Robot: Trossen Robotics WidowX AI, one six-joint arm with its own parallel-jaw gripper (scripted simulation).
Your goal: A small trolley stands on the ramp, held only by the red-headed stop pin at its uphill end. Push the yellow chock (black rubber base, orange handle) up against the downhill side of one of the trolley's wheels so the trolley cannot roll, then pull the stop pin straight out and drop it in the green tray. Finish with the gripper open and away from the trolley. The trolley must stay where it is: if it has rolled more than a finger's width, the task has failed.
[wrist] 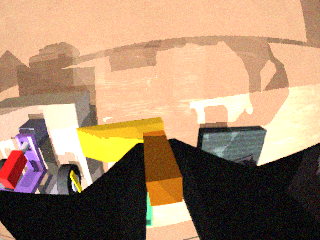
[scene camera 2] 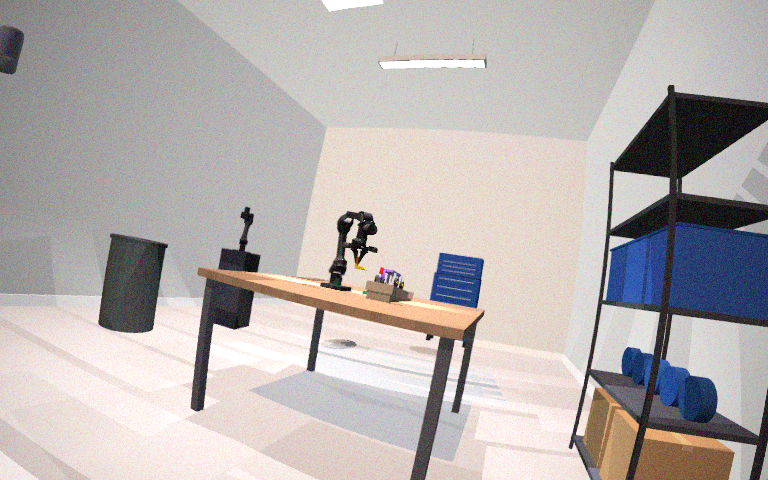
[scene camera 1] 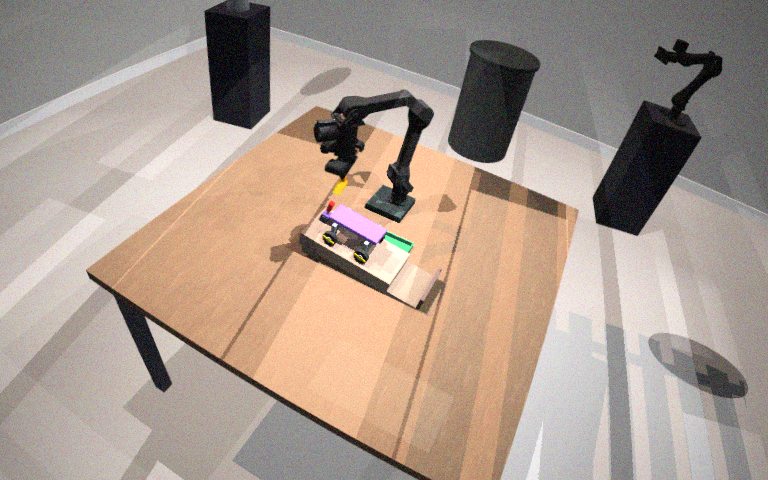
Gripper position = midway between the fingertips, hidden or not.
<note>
The gripper (scene camera 1: 343,177) carries a yellow chock (wrist: 108,142). Further things: a flat ramp foot (scene camera 1: 410,284).
The gripper also shows in the wrist view (wrist: 156,147).
</note>
